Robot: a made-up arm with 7 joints. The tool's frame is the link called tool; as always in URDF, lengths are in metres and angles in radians.
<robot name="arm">
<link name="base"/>
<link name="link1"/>
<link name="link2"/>
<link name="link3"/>
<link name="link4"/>
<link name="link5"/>
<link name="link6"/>
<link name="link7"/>
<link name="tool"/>
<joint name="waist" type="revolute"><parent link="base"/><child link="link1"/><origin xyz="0 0.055 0" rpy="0 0 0"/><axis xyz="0 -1 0"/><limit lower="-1.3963" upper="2"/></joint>
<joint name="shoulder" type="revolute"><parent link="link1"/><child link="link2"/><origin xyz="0 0.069 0" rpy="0 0 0"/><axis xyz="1 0 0"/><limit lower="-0.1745" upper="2"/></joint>
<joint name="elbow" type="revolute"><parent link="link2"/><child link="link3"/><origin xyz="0 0 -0.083" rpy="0 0 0"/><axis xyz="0 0 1"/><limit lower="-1.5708" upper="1.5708"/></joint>
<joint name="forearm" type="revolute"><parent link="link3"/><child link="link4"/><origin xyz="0 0 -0.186" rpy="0 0 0"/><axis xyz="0 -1 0"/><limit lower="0" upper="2.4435"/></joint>
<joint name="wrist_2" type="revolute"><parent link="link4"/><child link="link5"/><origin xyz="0 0 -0.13" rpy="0 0 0"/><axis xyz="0 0 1"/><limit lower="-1.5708" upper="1.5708"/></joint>
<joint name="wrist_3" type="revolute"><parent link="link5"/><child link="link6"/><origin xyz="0 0 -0.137" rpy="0 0 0"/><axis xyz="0 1 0"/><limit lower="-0.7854" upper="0.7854"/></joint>
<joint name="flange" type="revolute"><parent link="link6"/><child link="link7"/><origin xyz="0 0 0" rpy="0 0 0"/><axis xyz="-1 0 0"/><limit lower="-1.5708" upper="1.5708"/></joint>
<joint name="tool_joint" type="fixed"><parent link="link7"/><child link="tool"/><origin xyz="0 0 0" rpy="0 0 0"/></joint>
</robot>
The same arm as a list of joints. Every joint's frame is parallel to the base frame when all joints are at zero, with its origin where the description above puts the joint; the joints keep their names.
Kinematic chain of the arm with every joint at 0, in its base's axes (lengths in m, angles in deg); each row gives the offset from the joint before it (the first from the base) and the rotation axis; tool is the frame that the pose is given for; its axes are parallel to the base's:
waist: xyz 0.0000 0.0550 0.0000 axis -y
shoulder: xyz 0.0000 0.0690 0.0000 axis +x
elbow: xyz 0.0000 0.0000 -0.0830 axis +z
forearm: xyz 0.0000 0.0000 -0.1860 axis -y
wrist_2: xyz 0.0000 0.0000 -0.1300 axis +z
wrist_3: xyz 0.0000 0.0000 -0.1370 axis +y
flange: xyz 0.0000 0.0000 0.0000 axis -x
tool: xyz 0.0000 0.0000 0.0000
Joint limits (deg, base to tool): -80.00..114.59 -10.00..114.59 -90.00..90.00 0.00..140.00 -90.00..90.00 -45.00..45.00 -90.00..90.00

